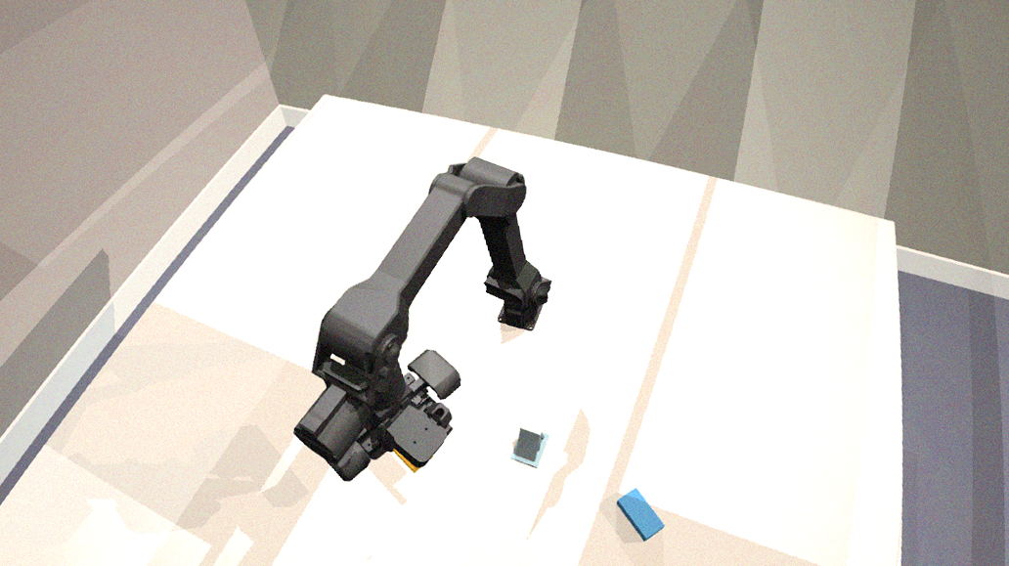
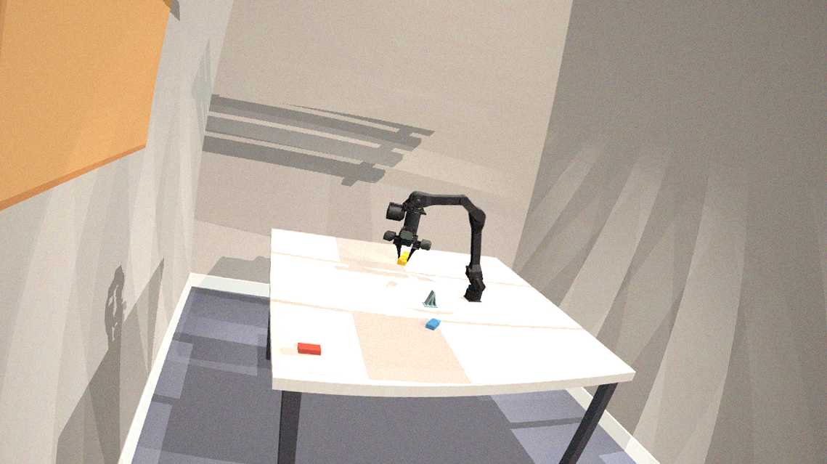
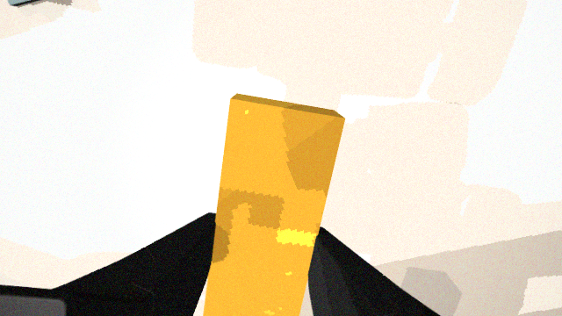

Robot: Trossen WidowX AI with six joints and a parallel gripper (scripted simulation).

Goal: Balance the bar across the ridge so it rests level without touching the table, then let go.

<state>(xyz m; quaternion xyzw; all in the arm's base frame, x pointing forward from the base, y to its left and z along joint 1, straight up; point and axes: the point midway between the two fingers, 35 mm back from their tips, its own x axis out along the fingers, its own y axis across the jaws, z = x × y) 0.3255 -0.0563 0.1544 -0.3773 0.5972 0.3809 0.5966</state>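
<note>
The yellow bar lies 10 mm behind my gripper tip and 30 mm to the right of it. From my gripper tip the other things lie so: blue block 40 mm behind, 330 mm to the left, 110 mm below; then red block 410 mm ahead, 560 mm to the left, 110 mm below.
</note>
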